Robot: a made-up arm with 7 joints. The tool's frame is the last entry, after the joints. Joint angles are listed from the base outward. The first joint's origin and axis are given. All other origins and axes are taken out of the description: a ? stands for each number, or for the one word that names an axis. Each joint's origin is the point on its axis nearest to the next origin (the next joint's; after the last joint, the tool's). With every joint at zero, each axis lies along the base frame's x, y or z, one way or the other. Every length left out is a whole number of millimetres.
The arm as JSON. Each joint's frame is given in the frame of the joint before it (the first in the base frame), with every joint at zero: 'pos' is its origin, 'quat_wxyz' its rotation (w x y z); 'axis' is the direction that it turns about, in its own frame. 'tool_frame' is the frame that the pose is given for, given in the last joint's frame.
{
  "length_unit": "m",
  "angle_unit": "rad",
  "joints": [
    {
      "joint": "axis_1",
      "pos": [
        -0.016,
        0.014,
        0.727
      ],
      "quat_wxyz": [
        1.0,
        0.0,
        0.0,
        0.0
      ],
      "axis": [
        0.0,
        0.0,
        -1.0
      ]
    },
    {
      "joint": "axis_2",
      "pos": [
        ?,
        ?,
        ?
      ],
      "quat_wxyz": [
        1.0,
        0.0,
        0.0,
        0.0
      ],
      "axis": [
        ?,
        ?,
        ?
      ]
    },
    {
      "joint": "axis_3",
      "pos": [
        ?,
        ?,
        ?
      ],
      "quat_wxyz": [
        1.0,
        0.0,
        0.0,
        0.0
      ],
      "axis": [
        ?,
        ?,
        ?
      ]
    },
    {
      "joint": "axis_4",
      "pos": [
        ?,
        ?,
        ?
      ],
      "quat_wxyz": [
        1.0,
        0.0,
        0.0,
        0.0
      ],
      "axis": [
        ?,
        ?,
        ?
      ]
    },
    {
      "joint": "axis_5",
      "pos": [
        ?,
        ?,
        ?
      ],
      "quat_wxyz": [
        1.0,
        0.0,
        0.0,
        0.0
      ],
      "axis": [
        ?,
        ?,
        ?
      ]
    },
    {
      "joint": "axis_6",
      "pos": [
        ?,
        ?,
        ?
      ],
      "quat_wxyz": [
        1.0,
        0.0,
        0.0,
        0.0
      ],
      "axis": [
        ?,
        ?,
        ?
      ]
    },
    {
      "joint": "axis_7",
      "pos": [
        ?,
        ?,
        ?
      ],
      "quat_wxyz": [
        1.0,
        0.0,
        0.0,
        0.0
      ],
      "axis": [
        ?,
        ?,
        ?
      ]
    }
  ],
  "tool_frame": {
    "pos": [
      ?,
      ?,
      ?
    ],
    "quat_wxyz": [
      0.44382,
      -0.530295,
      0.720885,
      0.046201
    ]
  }
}
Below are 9 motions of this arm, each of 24 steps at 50 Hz.
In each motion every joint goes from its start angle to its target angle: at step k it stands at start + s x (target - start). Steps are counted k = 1, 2, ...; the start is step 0. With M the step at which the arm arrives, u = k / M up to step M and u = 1 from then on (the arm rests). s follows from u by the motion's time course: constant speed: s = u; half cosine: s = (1 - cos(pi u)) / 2; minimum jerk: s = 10 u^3 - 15 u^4 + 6 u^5.
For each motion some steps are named. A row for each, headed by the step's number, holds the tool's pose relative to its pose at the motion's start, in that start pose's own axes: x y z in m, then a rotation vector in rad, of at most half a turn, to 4 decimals.
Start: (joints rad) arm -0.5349 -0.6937 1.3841 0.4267 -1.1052 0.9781 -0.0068
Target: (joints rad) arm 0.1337 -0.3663 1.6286 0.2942 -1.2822 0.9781 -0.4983
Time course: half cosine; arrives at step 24
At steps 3, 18, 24:
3: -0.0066 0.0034 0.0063 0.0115 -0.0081 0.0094
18: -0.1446 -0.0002 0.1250 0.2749 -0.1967 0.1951
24: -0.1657 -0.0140 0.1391 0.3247 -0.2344 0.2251

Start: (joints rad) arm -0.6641 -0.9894 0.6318 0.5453 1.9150 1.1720 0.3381
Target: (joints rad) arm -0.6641 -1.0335 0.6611 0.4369 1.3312 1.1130 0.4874
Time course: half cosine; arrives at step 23
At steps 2, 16, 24:
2: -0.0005 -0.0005 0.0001 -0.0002 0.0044 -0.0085
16: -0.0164 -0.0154 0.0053 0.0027 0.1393 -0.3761
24: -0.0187 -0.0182 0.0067 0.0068 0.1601 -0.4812

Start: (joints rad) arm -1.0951 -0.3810 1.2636 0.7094 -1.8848 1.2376 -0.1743
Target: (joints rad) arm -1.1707 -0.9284 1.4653 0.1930 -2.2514 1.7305 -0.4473
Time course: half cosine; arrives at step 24
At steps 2, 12, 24:
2: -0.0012 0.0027 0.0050 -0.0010 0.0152 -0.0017
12: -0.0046 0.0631 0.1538 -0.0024 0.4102 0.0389
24: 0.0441 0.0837 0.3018 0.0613 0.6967 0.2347

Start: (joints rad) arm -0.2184 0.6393 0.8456 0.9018 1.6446 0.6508 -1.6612
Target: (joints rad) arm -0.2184 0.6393 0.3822 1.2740 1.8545 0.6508 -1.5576
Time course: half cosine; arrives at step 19
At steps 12, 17, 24:
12: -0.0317 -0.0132 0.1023 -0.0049 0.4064 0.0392
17: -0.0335 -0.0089 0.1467 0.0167 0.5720 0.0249
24: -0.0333 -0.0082 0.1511 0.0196 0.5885 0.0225

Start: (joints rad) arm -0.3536 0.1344 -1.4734 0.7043 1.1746 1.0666 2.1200
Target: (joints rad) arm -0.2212 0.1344 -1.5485 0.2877 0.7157 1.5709 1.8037
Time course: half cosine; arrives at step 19
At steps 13, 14, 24:
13: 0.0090 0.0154 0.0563 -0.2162 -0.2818 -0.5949
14: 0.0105 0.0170 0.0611 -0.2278 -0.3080 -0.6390
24: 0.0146 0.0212 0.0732 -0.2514 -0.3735 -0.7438

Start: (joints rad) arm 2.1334 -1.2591 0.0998 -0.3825 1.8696 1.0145 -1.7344
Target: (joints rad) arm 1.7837 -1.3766 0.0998 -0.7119 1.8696 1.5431 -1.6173
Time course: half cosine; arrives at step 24
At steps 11, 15, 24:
11: 0.0309 -0.0242 -0.0989 0.0450 -0.4145 0.1394
15: 0.0587 -0.0350 -0.1496 0.0618 -0.6576 0.2215
24: 0.0989 -0.0440 -0.2016 0.0699 -0.9485 0.3152

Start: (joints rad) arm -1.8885 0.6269 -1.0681 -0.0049 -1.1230 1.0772 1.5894
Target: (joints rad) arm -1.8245 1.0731 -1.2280 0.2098 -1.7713 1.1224 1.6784
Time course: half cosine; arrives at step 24
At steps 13, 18, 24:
13: 0.0658 -0.0598 0.0776 -0.0868 -0.3975 -0.2804
18: 0.1011 -0.0820 0.1254 -0.0995 -0.6366 -0.3874
24: 0.1189 -0.0910 0.1520 -0.0972 -0.7655 -0.4314

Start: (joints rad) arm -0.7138 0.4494 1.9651 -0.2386 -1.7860 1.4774 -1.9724
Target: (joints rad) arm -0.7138 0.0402 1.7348 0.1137 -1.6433 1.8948 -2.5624
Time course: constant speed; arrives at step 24
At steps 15, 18, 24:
15: 0.1077 0.1007 0.0376 -0.4637 -0.2086 -0.3558
18: 0.1318 0.1167 0.0406 -0.5626 -0.2555 -0.4104
24: 0.1812 0.1445 0.0425 -0.7612 -0.3574 -0.5010

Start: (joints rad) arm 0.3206 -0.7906 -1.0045 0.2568 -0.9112 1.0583 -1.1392
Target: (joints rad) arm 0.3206 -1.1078 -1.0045 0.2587 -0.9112 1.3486 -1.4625
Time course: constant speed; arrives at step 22
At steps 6, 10, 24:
6: -0.0082 -0.0390 0.0193 -0.0524 -0.0518 0.0802
10: -0.0114 -0.0651 0.0317 -0.0810 -0.0924 0.1324
24: -0.0104 -0.1432 0.0666 -0.1337 -0.2388 0.2789

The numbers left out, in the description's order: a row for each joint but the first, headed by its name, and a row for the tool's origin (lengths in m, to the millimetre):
axis_2: xyz -0.021 -0.015 0.0, axis 0.0 1.0 0.0
axis_3: xyz -0.018 0.0 0.276, axis 0.0 0.0 -1.0
axis_4: xyz -0.006 -0.021 0.0, axis 0.0 1.0 0.0
axis_5: xyz -0.028 0.0 0.223, axis 0.0 0.0 -1.0
axis_6: xyz -0.004 -0.026 0.0, axis 0.0 1.0 0.0
axis_7: xyz 0.024 0.0 0.069, axis 0.0 0.0 -1.0
tool: xyz -0.021 0.009 0.0

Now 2 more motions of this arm.
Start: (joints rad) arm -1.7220 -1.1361 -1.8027 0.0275 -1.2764 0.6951 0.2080
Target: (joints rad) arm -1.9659 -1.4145 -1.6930 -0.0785 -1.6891 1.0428 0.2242
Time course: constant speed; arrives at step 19
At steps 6, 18, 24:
6: -0.0625 -0.0054 0.0454 -0.1101 0.2188 -0.0439
18: -0.1643 -0.0099 0.1633 -0.3166 0.6865 -0.0854
24: -0.1711 -0.0101 0.1745 -0.3331 0.7269 -0.0861

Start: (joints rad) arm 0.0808 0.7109 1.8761 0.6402 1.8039 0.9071 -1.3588
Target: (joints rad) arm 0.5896 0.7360 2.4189 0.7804 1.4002 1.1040 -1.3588
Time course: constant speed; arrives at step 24
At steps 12, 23, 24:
12: -0.0193 -0.0542 0.0309 0.1891 -0.0930 0.3802
23: -0.0165 -0.0971 0.0400 0.3798 -0.2603 0.6887
24: -0.0155 -0.1001 0.0402 0.3980 -0.2793 0.7138

